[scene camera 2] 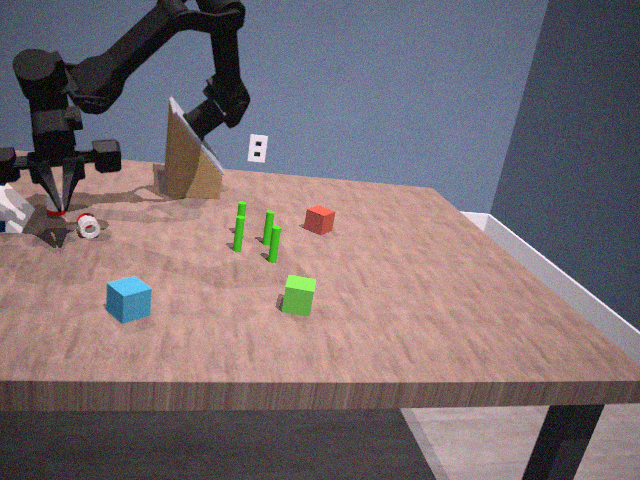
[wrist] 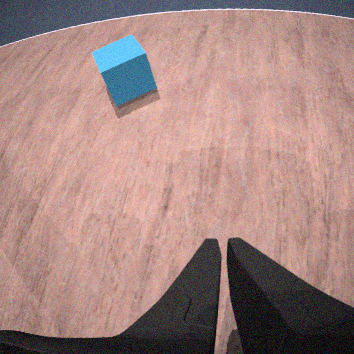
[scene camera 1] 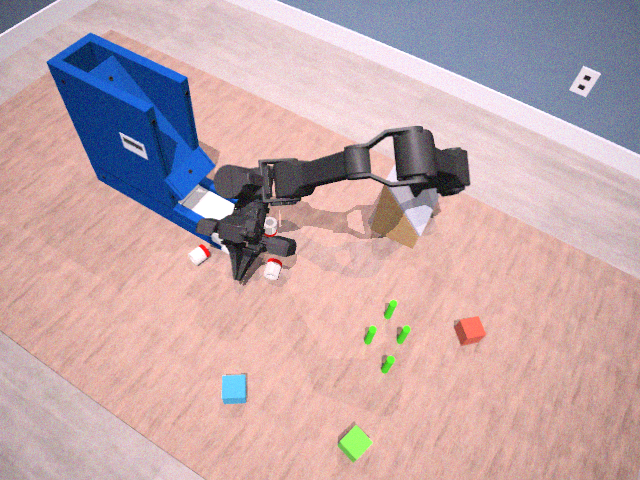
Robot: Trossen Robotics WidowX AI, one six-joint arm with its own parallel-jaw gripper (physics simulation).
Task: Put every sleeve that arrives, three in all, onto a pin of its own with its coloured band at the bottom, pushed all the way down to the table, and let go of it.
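Three white sleeves with red bands are on the table. One sleeve [scene camera 1: 199, 254] lies on its side left of my gripper. Another sleeve [scene camera 1: 272, 270] [scene camera 2: 89, 227] lies to its right, with its band at the end away from scene camera 2. A third sleeve [scene camera 1: 270, 225] stands behind the gripper, apparently upright with its band low. Four bare green pins stand apart: one pin [scene camera 1: 390, 308], a second pin [scene camera 1: 370, 335], a third pin [scene camera 1: 403, 334] and a fourth pin [scene camera 1: 387, 364]. My gripper [scene camera 1: 239, 279] [scene camera 2: 63, 210] [wrist: 221, 249] is shut and empty, pointing down between the two lying sleeves.
A blue chute [scene camera 1: 124, 124] with a white outlet stands at the left, partly behind the arm. A wedge block [scene camera 1: 393, 219] [scene camera 2: 178, 160] stands behind the pins. A red cube [scene camera 1: 469, 331] [scene camera 2: 319, 220], a green cube [scene camera 1: 355, 442] [scene camera 2: 298, 296] and a blue cube [scene camera 1: 234, 389] [scene camera 2: 128, 299] [wrist: 127, 75] surround the pin area.
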